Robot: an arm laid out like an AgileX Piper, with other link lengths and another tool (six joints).
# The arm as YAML. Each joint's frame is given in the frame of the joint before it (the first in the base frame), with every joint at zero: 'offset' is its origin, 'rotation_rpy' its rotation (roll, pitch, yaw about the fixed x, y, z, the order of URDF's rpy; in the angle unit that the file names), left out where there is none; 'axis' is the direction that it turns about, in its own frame. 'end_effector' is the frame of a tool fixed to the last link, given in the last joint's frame.
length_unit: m
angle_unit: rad
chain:
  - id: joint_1
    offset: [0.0, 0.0, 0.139]
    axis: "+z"
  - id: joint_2
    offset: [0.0, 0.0, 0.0]
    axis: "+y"
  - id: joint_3
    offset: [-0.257, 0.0, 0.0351]
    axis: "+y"
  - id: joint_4
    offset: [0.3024, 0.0, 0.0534]
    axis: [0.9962, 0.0, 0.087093]
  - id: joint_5
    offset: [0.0, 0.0, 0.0]
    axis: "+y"
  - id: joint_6
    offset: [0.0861, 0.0, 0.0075]
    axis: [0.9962, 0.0, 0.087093]
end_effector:
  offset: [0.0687, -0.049, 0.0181]
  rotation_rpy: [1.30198, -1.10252, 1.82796]
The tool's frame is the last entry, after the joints.
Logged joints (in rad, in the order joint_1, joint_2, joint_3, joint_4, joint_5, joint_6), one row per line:
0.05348, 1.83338, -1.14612, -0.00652, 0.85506, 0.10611
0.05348, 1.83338, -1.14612, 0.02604, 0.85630, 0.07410
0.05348, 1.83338, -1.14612, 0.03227, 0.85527, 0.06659
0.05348, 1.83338, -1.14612, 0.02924, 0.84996, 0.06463
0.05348, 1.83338, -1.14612, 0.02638, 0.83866, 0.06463
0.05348, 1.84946, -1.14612, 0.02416, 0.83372, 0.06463
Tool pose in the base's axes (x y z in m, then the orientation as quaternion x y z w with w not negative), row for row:
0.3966, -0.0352, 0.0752, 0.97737, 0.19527, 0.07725, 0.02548
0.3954, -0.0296, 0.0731, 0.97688, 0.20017, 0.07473, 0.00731
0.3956, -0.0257, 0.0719, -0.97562, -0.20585, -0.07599, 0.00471
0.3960, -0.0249, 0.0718, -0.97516, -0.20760, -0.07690, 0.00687
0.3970, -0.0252, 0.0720, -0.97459, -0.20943, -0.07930, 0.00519
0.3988, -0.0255, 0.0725, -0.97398, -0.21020, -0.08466, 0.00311
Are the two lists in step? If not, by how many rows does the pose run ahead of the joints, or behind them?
The pose runs 1 row behind the joints: the pose in row i belongs to the joints in row i - 1.
